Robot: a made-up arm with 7 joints. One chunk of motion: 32 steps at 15 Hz.
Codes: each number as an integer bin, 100 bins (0 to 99) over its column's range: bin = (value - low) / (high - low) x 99, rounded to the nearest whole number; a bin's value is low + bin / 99 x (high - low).
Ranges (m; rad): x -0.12..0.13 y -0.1..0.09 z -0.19..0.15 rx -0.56..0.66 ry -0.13..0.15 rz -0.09..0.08
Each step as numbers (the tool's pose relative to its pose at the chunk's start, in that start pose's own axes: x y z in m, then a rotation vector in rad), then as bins.
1 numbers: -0.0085 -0.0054 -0.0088 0.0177 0.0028 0.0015
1 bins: 44 49 53 47 47 53
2 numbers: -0.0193 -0.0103 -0.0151 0.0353 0.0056 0.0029
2 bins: 40 47 51 48 48 54
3 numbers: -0.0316 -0.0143 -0.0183 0.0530 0.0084 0.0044
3 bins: 35 45 50 50 49 55
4 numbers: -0.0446 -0.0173 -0.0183 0.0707 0.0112 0.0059
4 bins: 30 43 50 51 50 56
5 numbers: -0.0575 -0.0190 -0.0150 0.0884 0.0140 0.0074
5 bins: 25 42 51 53 51 57
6 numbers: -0.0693 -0.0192 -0.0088 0.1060 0.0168 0.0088
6 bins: 20 42 53 54 52 58
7 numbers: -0.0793 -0.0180 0.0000 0.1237 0.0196 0.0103
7 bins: 16 43 55 55 53 58
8 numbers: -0.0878 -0.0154 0.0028 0.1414 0.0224 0.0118
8 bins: 13 44 56 57 54 59
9 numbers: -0.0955 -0.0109 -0.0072 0.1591 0.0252 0.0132
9 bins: 10 46 53 58 55 60
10 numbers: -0.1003 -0.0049 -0.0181 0.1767 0.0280 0.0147
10 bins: 8 50 50 60 56 61
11 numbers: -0.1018 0.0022 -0.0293 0.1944 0.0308 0.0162
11 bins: 7 53 47 61 57 62
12 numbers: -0.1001 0.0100 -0.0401 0.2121 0.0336 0.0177
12 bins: 8 57 44 63 58 63
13 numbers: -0.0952 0.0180 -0.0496 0.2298 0.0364 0.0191
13 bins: 10 61 41 64 59 64
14 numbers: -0.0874 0.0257 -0.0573 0.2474 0.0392 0.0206
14 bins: 13 65 39 66 60 64
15 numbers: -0.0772 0.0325 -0.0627 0.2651 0.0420 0.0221
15 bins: 17 69 37 67 61 65
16 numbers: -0.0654 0.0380 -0.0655 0.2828 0.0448 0.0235
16 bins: 22 72 36 68 62 66
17 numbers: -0.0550 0.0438 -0.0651 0.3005 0.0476 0.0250
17 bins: 26 75 36 70 63 67
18 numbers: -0.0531 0.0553 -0.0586 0.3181 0.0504 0.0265
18 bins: 26 81 38 71 64 68
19 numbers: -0.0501 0.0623 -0.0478 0.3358 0.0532 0.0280
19 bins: 28 85 41 73 65 69
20 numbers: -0.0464 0.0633 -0.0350 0.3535 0.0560 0.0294
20 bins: 29 85 45 74 66 70
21 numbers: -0.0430 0.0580 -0.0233 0.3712 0.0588 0.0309
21 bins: 30 82 49 76 67 70
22 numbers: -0.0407 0.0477 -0.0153 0.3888 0.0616 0.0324
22 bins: 31 77 51 77 68 71
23 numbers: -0.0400 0.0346 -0.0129 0.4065 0.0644 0.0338
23 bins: 32 70 52 78 69 72
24 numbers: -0.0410 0.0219 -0.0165 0.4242 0.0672 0.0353
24 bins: 31 64 51 80 70 73
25 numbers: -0.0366 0.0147 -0.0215 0.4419 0.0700 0.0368
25 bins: 33 60 49 81 71 74
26 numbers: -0.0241 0.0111 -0.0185 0.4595 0.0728 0.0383
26 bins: 38 58 50 83 72 75
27 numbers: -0.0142 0.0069 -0.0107 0.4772 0.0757 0.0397
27 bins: 42 56 52 84 73 76
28 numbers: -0.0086 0.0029 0.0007 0.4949 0.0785 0.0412
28 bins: 44 54 56 86 74 76
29 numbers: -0.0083 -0.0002 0.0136 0.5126 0.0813 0.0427
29 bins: 44 52 59 87 75 77
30 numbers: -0.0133 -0.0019 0.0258 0.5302 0.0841 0.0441
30 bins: 42 51 63 88 76 78
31 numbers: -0.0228 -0.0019 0.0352 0.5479 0.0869 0.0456
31 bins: 38 51 66 90 77 79
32 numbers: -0.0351 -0.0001 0.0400 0.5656 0.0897 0.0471
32 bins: 34 52 67 91 78 80
